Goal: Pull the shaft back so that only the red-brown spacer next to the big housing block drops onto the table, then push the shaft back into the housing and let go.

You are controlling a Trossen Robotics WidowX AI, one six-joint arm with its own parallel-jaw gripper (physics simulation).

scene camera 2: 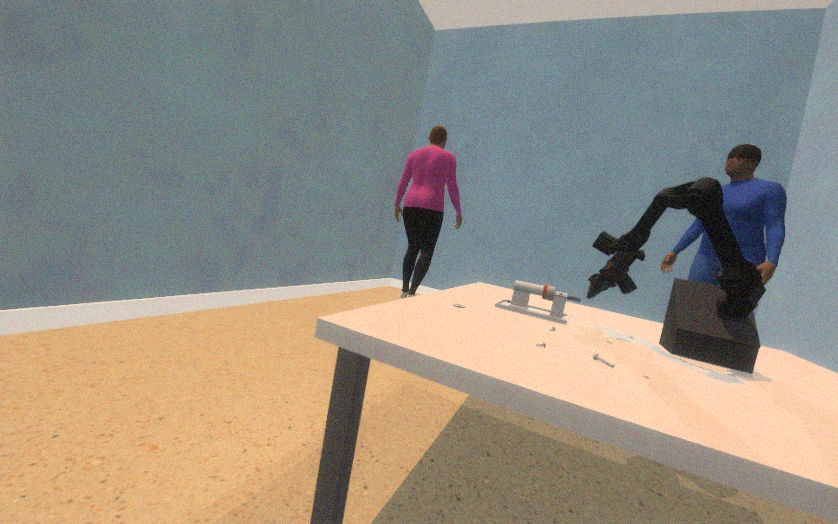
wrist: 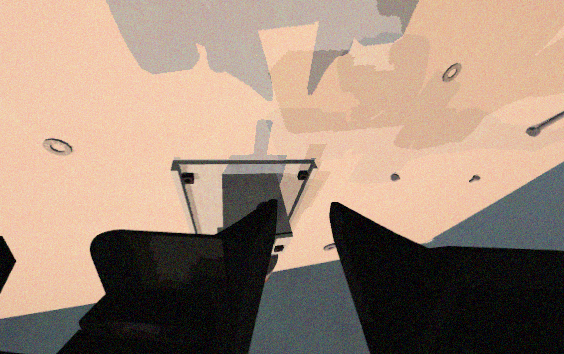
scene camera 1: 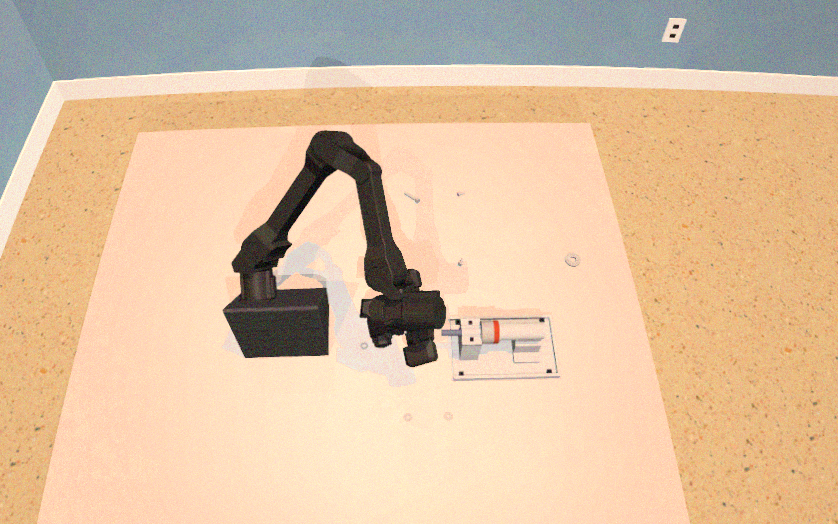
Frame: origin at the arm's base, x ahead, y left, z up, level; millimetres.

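Where they show: gripper, fingertip midpoint: (scene camera 2: 589,297) (wrist: 303,207); arm's base, origin of the base link: (scene camera 2: 730,310) (scene camera 1: 258,299).
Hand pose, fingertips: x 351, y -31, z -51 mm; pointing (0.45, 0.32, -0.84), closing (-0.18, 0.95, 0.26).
Note:
Each offset is from my fingertips to the top centre of the thing. "pt": to the spot under its first point.
The fixture stands on a pale baseplate (scene camera 1: 506,374) (wrist: 242,162). The shaft @(pt dx +44, dy -20, dz -9 mm) (scene camera 1: 451,332) (scene camera 2: 571,298) sticks out of its near block @(pt dx +84, dy -47, dz -35 mm) (scene camera 1: 470,349) (scene camera 2: 558,305) (wrist: 247,197) toward my gripper. The red-brown spacer (scene camera 1: 496,331) (scene camera 2: 548,292) sits upright in line with the shaft, against a long pale cylinder (scene camera 1: 522,329) (scene camera 2: 527,287). My gripper (scene camera 2: 590,294) (wrist: 303,207) is partly open and empty, just off the shaft's free end. In the wrist view the left finger hides most of the shaft and spacer. In scene camera 1 the fingertips are hidden under the gripper body.
A long bolt @(dx -28, dy +411, dz -78 mm) (scene camera 1: 412,197) (scene camera 2: 603,360) and small screws @(dx +99, dy +421, dz -82 mm) (scene camera 1: 459,194) @(dx +85, dy +210, dz -82 mm) (scene camera 1: 460,262) lie behind the fixture. A thick washer @(dx +357, dy +214, dz -90 mm) (scene camera 1: 572,259) (scene camera 2: 458,305) lies near the far edge; thinner washers @(dx -49, dy -171, dz -93 mm) (scene camera 1: 407,417) @(dx +34, dy -171, dz -93 mm) (scene camera 1: 448,415) lie in front. Two people (scene camera 2: 429,179) (scene camera 2: 750,203) stand beyond the table.

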